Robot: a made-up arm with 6 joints. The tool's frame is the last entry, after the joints. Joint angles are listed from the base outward.
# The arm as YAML. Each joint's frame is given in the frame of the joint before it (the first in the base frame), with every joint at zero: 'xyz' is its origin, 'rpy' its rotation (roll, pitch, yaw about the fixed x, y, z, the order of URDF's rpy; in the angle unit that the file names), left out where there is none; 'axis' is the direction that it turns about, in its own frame. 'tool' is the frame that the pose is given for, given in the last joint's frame.
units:
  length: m
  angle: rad
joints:
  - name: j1
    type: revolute
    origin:
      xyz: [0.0, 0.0, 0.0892]
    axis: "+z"
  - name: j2
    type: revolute
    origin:
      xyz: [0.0, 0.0, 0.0]
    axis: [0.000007, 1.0, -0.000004]
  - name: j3
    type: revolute
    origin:
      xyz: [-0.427, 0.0, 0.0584]
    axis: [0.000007, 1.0, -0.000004]
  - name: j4
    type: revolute
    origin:
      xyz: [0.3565, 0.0, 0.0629]
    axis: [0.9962, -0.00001, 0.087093]
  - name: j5
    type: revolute
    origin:
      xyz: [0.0, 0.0, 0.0]
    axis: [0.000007, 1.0, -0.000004]
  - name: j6
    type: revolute
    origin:
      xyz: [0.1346, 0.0, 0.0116]
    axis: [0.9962, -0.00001, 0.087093]
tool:
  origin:
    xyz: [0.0, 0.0, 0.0]
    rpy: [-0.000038, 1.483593, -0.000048]
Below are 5 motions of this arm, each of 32 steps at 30 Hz.
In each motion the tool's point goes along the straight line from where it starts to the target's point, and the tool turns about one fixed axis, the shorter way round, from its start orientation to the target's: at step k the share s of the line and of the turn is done. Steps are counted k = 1, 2, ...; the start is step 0. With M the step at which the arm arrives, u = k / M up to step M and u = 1 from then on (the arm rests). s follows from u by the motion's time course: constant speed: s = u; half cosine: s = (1 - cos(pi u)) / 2; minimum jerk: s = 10 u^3 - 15 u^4 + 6 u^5.
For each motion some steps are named. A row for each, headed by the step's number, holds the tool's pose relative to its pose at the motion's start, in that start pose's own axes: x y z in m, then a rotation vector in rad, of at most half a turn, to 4 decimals.
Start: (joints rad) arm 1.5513 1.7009 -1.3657 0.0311 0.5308 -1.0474
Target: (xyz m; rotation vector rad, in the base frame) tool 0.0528 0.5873 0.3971 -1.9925 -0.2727 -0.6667
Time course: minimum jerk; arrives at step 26
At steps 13, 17, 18, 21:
13: 0.0061 -0.0314 -0.0085 0.1982 0.1737 -0.4891
17: 0.0094 -0.0484 -0.0130 0.3056 0.2677 -0.7539
18: 0.0101 -0.0519 -0.0140 0.3277 0.2871 -0.8085
21: 0.0116 -0.0595 -0.0160 0.3757 0.3292 -0.9271

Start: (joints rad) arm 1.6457 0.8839 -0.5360 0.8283 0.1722 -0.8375
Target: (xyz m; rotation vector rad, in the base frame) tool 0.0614 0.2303 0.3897 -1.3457 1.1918 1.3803
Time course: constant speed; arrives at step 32
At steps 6, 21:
6: -0.0055 -0.0168 -0.0106 0.0004 -0.0643 0.0075
21: -0.0193 -0.0589 -0.0372 0.0013 -0.2250 0.0263

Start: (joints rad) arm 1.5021 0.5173 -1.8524 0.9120 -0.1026 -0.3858
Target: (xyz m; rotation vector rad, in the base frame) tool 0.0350 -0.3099 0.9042 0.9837 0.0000 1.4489
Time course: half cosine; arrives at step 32
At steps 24, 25, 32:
24: -0.0196 -0.0287 0.0521 0.3243 -0.6952 -0.3209
25: -0.0204 -0.0298 0.0541 0.3368 -0.7220 -0.3333
32: -0.0230 -0.0336 0.0610 0.3799 -0.8144 -0.3760

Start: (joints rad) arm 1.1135 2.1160 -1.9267 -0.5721 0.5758 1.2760
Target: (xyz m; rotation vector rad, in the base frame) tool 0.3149 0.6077 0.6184 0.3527 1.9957 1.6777
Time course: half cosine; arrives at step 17
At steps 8, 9, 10, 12, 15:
8: -0.0734 0.0507 -0.0902 -0.2373 -0.0285 0.3057
9: -0.0884 0.0611 -0.1086 -0.2856 -0.0343 0.3678
10: -0.1030 0.0712 -0.1266 -0.3330 -0.0400 0.4289
12: -0.1296 0.0896 -0.1593 -0.4190 -0.0504 0.5397
15: -0.1563 0.1080 -0.1921 -0.5053 -0.0607 0.6507

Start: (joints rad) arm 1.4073 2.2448 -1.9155 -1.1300 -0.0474 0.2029
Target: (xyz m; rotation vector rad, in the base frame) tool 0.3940 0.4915 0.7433 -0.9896 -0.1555 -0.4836
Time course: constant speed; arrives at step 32
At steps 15, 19, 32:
15: 0.0064 -0.2252 -0.1672 0.3901 -0.0516 -0.4740
19: 0.0080 -0.2853 -0.2118 0.4941 -0.0653 -0.6004
32: 0.0135 -0.4805 -0.3567 0.8322 -0.1100 -1.0112

